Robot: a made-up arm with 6 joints.
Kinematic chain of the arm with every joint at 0, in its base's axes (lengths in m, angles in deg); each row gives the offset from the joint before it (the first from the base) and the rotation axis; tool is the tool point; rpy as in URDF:
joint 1: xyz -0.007 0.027 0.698 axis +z
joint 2: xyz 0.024 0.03 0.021 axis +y
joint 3: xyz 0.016 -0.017 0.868 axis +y
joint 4: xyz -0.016 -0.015 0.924 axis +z
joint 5: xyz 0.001 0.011 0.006 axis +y
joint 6: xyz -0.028 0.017 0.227 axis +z
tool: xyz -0.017 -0.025 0.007 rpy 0 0 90
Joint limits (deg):
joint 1: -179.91..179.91
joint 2: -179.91..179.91
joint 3: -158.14..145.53
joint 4: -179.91..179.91
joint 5: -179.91..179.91
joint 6: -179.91..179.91
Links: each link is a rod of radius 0.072 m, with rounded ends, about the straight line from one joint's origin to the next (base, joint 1, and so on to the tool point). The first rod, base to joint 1, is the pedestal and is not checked.
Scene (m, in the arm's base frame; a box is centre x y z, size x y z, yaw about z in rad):
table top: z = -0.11
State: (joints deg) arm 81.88 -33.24 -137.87 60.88 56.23 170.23
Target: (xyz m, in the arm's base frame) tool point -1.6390 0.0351 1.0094
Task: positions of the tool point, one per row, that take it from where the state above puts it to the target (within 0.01 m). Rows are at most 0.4 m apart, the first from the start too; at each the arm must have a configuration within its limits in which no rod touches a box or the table.
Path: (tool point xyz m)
1: -0.4823 -0.6994 0.4372
2: -0.7377 -0.7456 0.5003
3: -1.0190 -0.6945 0.5930
4: -1.2880 -0.5395 0.7119
5: -1.5057 -0.2890 0.8524
6: -1.6390 0.0351 1.0093

